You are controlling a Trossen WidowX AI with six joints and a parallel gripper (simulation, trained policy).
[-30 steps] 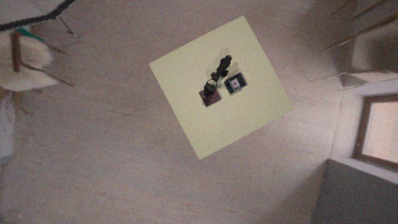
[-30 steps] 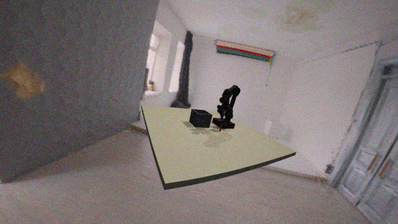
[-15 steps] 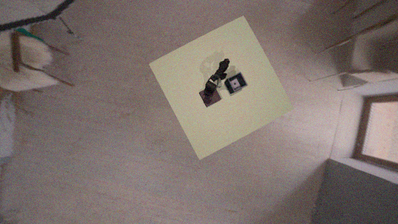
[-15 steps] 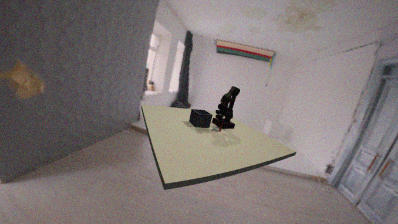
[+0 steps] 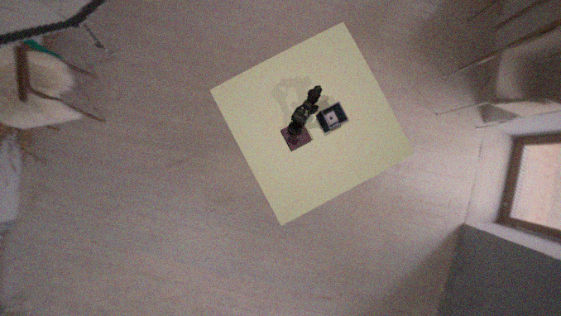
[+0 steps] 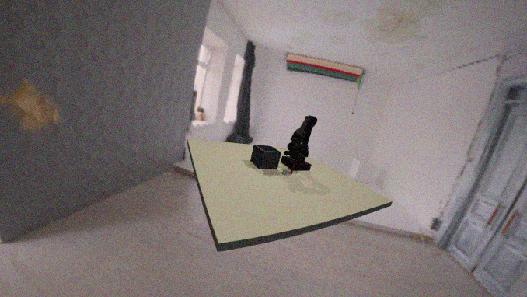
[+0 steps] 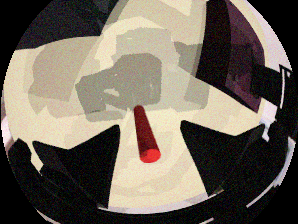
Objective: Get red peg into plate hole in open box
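Now: gripper tip 10 mm short of the red peg. Round my gripper tip: grey plate (180 mm to the right, 140 mm ahead).
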